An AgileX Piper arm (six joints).
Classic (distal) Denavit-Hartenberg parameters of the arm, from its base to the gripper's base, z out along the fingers. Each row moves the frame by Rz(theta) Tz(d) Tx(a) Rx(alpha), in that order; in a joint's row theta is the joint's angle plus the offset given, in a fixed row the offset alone. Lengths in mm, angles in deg.
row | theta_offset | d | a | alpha
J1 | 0 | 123 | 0 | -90
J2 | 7.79 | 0 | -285.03 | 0
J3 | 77.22 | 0 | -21.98 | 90
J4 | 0 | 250.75 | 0 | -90
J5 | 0 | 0 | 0 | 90
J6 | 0 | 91 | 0 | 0
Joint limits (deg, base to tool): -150..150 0..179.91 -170..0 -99.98..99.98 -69.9..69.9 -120..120
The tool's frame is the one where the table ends.
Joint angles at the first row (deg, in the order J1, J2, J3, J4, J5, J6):
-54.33, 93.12, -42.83, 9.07, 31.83, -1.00
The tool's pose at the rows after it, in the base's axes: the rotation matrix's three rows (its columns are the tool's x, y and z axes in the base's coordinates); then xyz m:
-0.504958, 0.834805, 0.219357; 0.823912, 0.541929, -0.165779; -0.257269, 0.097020, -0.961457; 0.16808, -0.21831, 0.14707
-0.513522, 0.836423, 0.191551; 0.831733, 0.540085, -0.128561; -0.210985, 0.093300, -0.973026; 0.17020, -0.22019, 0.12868
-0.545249, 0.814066, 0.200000; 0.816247, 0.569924, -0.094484; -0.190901, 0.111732, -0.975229; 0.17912, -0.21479, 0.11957
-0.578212, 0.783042, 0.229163; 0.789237, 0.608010, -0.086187; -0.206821, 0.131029, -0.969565; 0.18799, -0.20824, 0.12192
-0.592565, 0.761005, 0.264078; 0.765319, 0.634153, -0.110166; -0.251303, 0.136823, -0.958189; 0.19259, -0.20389, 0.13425
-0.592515, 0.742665, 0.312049; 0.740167, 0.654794, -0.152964; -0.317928, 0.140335, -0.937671; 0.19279, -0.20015, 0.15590
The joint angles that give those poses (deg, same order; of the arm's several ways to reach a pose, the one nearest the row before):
-53.91, 94.92, -43.51, 9.57, 28.61, -3.98
-53.77, 98.81, -43.51, 9.80, 27.46, -4.27
-52.03, 100.77, -43.51, 12.73, 26.84, -7.23
-50.17, 100.37, -43.51, 15.65, 26.60, -10.52
-48.99, 97.87, -43.51, 16.48, 26.59, -11.64
-48.56, 93.39, -43.51, 16.87, 27.21, -12.45

